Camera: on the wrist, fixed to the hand. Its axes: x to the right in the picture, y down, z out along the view.
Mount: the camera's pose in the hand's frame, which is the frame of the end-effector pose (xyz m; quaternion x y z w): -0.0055 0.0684 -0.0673 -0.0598 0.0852 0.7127 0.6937
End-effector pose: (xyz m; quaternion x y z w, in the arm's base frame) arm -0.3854 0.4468 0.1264 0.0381 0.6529 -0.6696 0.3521
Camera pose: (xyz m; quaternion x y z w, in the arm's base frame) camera -0.3731 0.5166 0.0615 0.5277 0.4958 -0.1713 0.6681
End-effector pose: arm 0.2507 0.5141 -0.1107 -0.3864 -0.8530 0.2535 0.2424
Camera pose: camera 0.3316 0.5655 -0.1036 -0.9121 -0.3109 0.2647 0.0371
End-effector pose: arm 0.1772 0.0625 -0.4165 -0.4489 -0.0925 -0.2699 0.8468
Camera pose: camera 0.2038 0.0409 -0.5063 -0.4050 0.3441 0.3725 0.7608
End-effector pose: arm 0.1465 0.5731 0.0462 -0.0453 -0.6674 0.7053 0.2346
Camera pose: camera 0.1582 0.6329 -0.0281 0.5812 0.4529 -0.6127 0.2858
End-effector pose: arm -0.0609 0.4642 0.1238 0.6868 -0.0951 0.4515 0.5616
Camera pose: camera -0.1422 0.4958 0.1641 0.3366 -0.5346 0.7663 0.1170
